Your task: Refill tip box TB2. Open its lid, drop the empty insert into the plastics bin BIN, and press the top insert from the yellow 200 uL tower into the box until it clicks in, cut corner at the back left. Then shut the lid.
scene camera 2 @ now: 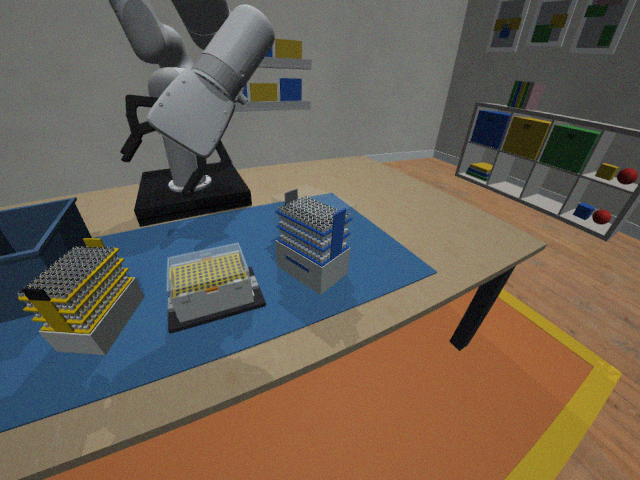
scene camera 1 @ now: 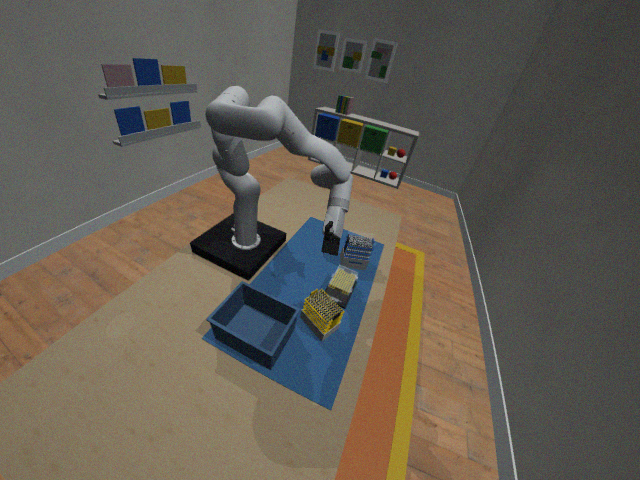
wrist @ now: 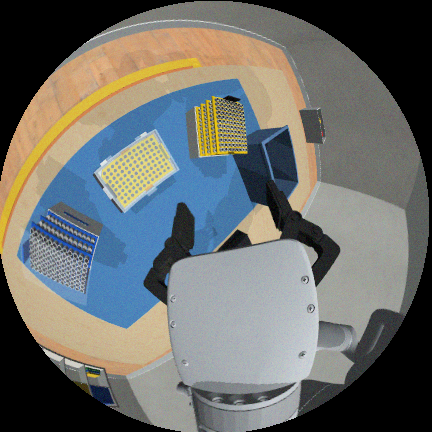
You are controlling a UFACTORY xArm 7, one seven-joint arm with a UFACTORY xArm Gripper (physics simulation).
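Observation:
The tip box [scene camera 1: 342, 283] [scene camera 2: 212, 298] [wrist: 137, 171] stands on a dark base plate, its clear lid down over a yellow insert with holes. No TB2 label is readable. The yellow tower [scene camera 1: 323, 311] [scene camera 2: 82, 297] [wrist: 222, 127] holds several stacked inserts full of tips on a grey base, between the box and the bin. The dark blue bin [scene camera 1: 240, 343] [scene camera 2: 64, 235] [wrist: 252, 175] is open-topped; its floor looks empty in scene camera 1. My gripper [scene camera 1: 330, 246] [scene camera 2: 158, 173] [wrist: 226, 199] is open and empty, high above the mat on the robot-base side of the box.
A blue tower [scene camera 1: 357, 250] [scene camera 2: 312, 240] [wrist: 62, 250] of tip inserts stands on the other side of the box from the yellow tower. All stand on a blue mat [scene camera 1: 320, 374] [scene camera 2: 385, 271] [wrist: 125, 300]. The black robot base [scene camera 1: 222, 253] [scene camera 2: 193, 204] is beside the mat.

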